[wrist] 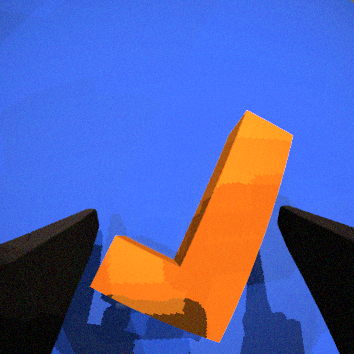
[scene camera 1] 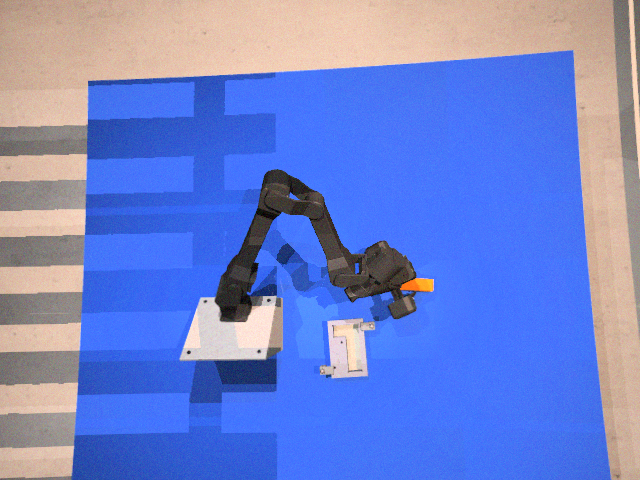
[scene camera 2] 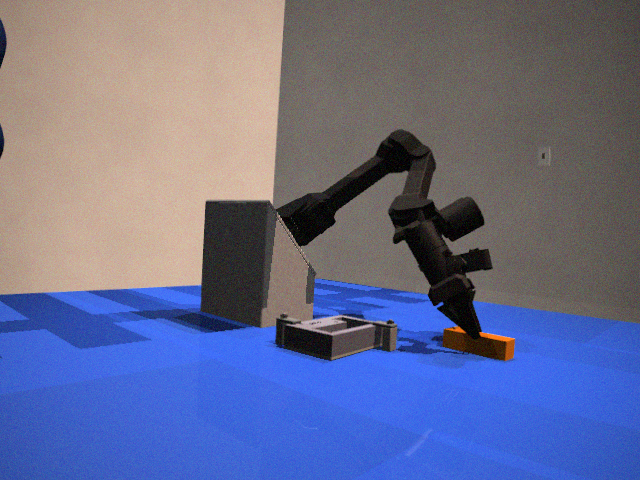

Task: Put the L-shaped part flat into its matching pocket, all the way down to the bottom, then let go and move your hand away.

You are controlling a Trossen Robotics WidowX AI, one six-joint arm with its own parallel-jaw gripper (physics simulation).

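Places are measured from the arm's base along level axes (x back, y right, z up), in centimetres.
Pixels of known places: gripper, fingertip midpoint: (wrist: 189, 217) (scene camera 2: 478, 336); arm's base at its link origin: (scene camera 1: 236, 311) (scene camera 2: 272, 251).
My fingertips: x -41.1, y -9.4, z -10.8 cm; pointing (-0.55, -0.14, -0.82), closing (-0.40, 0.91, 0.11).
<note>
For each thing: its top centre in the pictures, then the offset to it from my fingertips. "spot": a spot on its surface instead. Level surfaces: height alone.
- orange L-shaped part at its top centre: (wrist: 209, 201) (scene camera 2: 482, 332) (scene camera 1: 410, 278) dx -0.9, dy +0.4, dz +0.8 cm
- light grey fixture at its top centre: (scene camera 2: 337, 316) (scene camera 1: 347, 348) dx +14.9, dy +18.1, dz +2.6 cm
- L-shaped pocket at a spot on its surface: (scene camera 1: 354, 348) spot: dx +13.2, dy +18.4, dz -1.7 cm
- blue mat at its surface level: dz -2.2 cm
The orange L-shaped part (scene camera 1: 423, 285) (scene camera 2: 496, 347) (wrist: 225, 225) lies flat on the blue mat. The arm hides much of it in the overhead view. My gripper (scene camera 2: 478, 336) (wrist: 189, 217) is open, low at the part and tilted. In the wrist view the part shows between the two spread fingers, with the long leg nearer the right finger and the short leg's end towards the left finger. Nothing is gripped. The light grey fixture (scene camera 1: 338, 356) (scene camera 2: 305, 339) with the L-shaped pocket (scene camera 1: 354, 348) stands on the mat, apart from the part. The pocket's pale bottom shows in the overhead view.
Small clamp-like blocks (scene camera 1: 368, 326) (scene camera 1: 326, 369) stick out at two opposite corners of the fixture. The grey pedestal (scene camera 1: 258, 330) (scene camera 2: 235, 258) carries the arm, left of the fixture in both scene views. The blue mat (scene camera 1: 465, 155) (scene camera 2: 206, 413) lies under everything.
</note>
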